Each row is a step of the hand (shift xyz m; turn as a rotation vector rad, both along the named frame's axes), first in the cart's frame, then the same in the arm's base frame.
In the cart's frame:
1: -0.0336 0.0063 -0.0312 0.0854 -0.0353 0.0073
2: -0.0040 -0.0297 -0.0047 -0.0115 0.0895 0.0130
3: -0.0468 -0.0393 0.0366 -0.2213 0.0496 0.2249
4: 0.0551 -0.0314 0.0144 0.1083 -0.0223 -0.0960
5: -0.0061 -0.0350 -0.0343 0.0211 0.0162 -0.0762
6: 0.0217 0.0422 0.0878 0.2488 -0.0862 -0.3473
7: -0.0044 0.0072 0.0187 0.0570 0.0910 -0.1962
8: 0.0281 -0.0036 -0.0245 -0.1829 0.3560 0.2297
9: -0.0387 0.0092 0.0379 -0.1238 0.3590 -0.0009
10: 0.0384 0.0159 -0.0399 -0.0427 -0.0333 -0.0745
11: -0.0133 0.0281 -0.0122 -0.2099 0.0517 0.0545
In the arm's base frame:
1: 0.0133 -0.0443 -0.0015 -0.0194 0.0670 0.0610
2: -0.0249 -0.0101 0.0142 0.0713 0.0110 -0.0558
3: -0.0588 -0.0207 -0.0344 -0.0932 -0.0343 -0.3036
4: -0.0244 0.0478 0.0367 0.0412 0.0254 0.1382
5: -0.0170 -0.0301 0.0353 0.0513 -0.0264 0.0564
6: 0.0027 0.0753 -0.0654 0.1191 -0.0219 0.4187
7: -0.0026 0.0087 -0.0184 0.1760 -0.0592 0.1247
8: 0.0124 0.0071 0.0346 0.1818 0.0414 -0.4221
9: -0.0152 -0.0068 -0.0524 0.2955 -0.0488 -0.2334
10: 0.0382 0.0088 0.0422 -0.0043 -0.0828 0.0402
11: 0.0278 -0.0139 -0.0122 -0.0148 -0.1265 -0.1830

